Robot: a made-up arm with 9 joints.
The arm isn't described. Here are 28 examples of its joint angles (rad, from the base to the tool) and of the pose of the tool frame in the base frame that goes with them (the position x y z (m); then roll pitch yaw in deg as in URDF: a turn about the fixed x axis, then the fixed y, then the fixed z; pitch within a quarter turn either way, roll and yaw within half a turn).
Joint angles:
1: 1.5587 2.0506 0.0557 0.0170 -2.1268 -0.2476 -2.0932 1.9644 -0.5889
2: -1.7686 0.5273 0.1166 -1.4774 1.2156 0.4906 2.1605 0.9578 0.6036
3: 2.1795 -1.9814 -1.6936 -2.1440 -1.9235 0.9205 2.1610 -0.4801 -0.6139
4: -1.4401 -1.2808 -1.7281 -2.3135 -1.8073 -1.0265 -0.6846 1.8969 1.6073
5: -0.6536 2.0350 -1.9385 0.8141 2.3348 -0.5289 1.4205 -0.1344 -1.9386
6: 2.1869 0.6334 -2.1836 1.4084 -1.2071 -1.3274 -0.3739 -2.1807 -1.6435
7: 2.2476 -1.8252 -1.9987 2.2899 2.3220 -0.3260 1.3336 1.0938 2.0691
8: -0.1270 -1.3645 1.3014 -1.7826 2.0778 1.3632 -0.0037 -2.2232 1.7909
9: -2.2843 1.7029 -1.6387 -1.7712 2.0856 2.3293 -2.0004 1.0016 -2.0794
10: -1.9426 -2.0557 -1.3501 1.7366 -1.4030 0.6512 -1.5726 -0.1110 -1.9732
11: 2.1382 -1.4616 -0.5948 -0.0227 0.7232 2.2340 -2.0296 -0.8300 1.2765
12: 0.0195 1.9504 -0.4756 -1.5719 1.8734 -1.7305 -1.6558 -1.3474 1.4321
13: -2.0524 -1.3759 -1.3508 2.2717 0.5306 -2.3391 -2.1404 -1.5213 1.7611
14: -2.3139 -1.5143 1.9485 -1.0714 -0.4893 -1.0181 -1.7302 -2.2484 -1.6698
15: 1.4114 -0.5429 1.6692 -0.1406 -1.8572 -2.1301 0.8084 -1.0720 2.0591
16: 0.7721 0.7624 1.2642 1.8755 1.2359 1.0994 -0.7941 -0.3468 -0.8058
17: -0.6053 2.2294 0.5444 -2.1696 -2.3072 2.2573 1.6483 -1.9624 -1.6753
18: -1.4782 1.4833 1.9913 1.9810 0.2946 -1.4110 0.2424 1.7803 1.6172
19: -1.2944 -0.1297 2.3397 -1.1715 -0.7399 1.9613 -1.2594 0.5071 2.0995
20: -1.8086 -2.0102 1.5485 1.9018 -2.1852 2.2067 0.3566 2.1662 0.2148
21: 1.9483 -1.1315 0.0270 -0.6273 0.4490 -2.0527 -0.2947 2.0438 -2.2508
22: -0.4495 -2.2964 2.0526 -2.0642 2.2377 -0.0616 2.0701 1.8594 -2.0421
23: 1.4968 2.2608 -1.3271 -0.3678 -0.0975 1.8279 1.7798 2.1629 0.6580
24: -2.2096 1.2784 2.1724 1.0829 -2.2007 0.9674 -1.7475 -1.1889 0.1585
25: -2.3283 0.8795 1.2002 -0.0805 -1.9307 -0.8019 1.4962 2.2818 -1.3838
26: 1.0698 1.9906 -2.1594 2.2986 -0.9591 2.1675 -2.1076 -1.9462 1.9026
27: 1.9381 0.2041 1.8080 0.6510 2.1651 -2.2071 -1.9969 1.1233 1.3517
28: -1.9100 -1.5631 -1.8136 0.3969 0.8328 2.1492 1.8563 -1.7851 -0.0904
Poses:
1: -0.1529 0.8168 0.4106 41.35 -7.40 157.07
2: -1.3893 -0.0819 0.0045 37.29 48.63 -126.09
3: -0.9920 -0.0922 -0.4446 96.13 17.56 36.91
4: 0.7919 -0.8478 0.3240 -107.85 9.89 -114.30
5: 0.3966 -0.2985 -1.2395 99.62 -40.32 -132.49
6: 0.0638 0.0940 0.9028 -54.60 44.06 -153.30
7: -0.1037 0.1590 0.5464 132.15 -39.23 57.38
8: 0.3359 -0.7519 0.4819 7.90 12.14 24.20
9: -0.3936 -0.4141 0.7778 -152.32 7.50 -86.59
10: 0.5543 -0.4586 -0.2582 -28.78 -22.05 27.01
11: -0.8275 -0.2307 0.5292 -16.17 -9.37 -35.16
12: 0.0149 0.3300 -0.5242 -58.23 -64.99 46.96
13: 0.5026 -0.0586 -0.5442 111.59 11.92 -166.24
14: -0.6701 -0.0482 -0.1687 -72.34 -47.79 -0.18
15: 0.3276 0.3614 1.0494 -64.61 33.10 -43.09
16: 0.8557 0.7420 0.0062 166.73 -45.62 -1.13
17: 0.2347 0.0464 -0.1331 -66.60 34.19 69.71
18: -0.5995 -0.0457 0.4531 -47.65 -58.24 41.21
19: 0.1365 -0.4129 -0.1334 -8.27 1.05 -104.61
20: -0.7376 0.0128 -0.9263 150.51 58.22 86.10
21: -0.6281 -0.6390 0.7433 118.75 -3.56 177.70
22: -0.5563 0.0754 0.2382 -21.02 -42.01 -134.60
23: 0.6585 -0.3434 0.5993 -146.04 10.05 -133.46
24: -0.3796 -0.2837 -0.6416 93.91 -29.51 46.60
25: -0.8734 -0.0465 -0.7451 3.25 53.35 -70.75
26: 0.6671 0.3089 -0.3027 102.50 -17.19 -111.30
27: -0.0102 -0.0125 1.2752 -65.87 -53.44 44.57
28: 0.5747 0.7291 -0.2575 162.37 18.26 -38.67
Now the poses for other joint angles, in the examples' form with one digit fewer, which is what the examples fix.
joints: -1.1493 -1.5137 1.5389 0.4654 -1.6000 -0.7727 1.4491 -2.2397 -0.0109
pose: 0.666 0.248 -1.015 99.6 -8.9 -52.6
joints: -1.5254 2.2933 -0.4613 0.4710 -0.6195 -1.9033 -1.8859 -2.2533 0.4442
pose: -0.522 0.060 -0.081 -142.2 -15.5 104.3
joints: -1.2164 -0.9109 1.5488 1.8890 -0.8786 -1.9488 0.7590 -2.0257 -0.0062
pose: 1.056 0.001 -0.064 167.1 16.9 -88.0
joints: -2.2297 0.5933 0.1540 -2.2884 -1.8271 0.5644 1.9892 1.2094 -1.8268
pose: -0.581 0.715 -0.092 128.2 7.0 21.8
